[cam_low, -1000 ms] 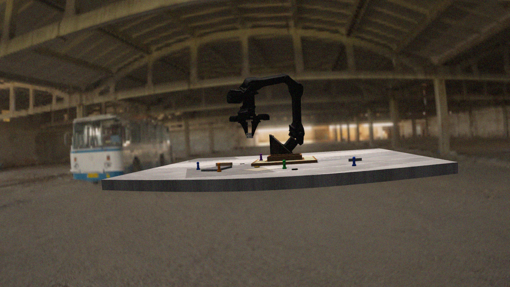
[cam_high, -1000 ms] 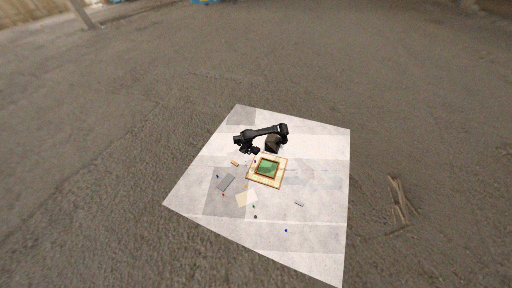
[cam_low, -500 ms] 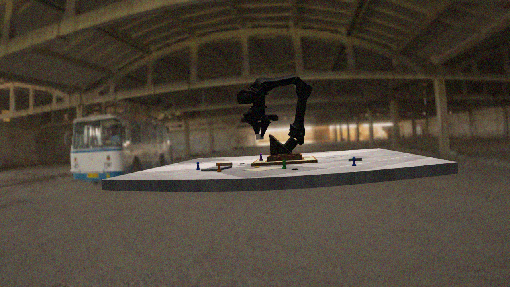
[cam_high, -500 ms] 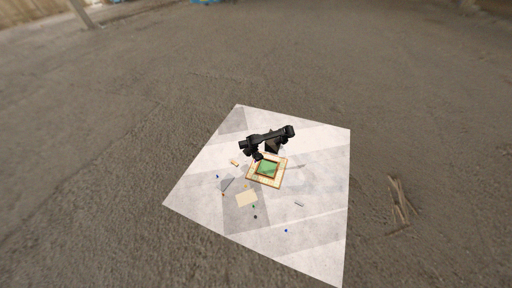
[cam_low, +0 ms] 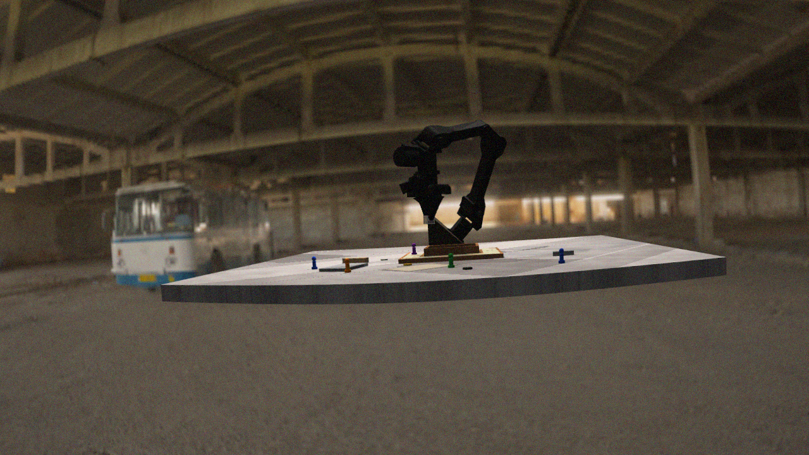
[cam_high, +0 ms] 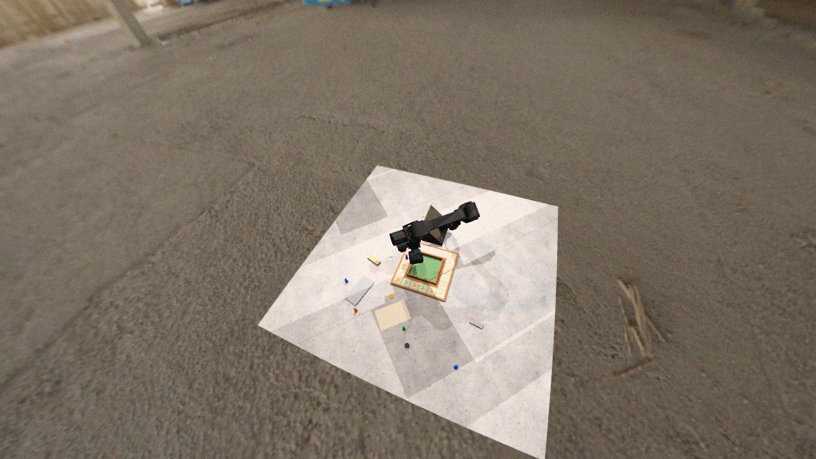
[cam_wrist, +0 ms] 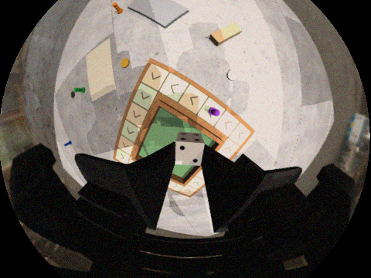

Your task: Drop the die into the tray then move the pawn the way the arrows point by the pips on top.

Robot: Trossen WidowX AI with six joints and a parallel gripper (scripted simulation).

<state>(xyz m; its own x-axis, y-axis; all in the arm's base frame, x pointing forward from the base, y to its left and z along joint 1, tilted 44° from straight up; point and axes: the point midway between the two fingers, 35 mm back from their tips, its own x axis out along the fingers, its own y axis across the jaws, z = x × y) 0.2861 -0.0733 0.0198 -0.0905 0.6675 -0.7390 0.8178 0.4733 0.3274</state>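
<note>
My gripper tip is 2 cm past the purple pawn, 5 cm to the left of it and 8 cm above it. Also, from my gripper tip: white die right at my gripper tip; green tray 1 cm behind, 6 cm to the left, 10 cm below; tan block 6 cm ahead, 21 cm to the right, 10 cm below.
</note>
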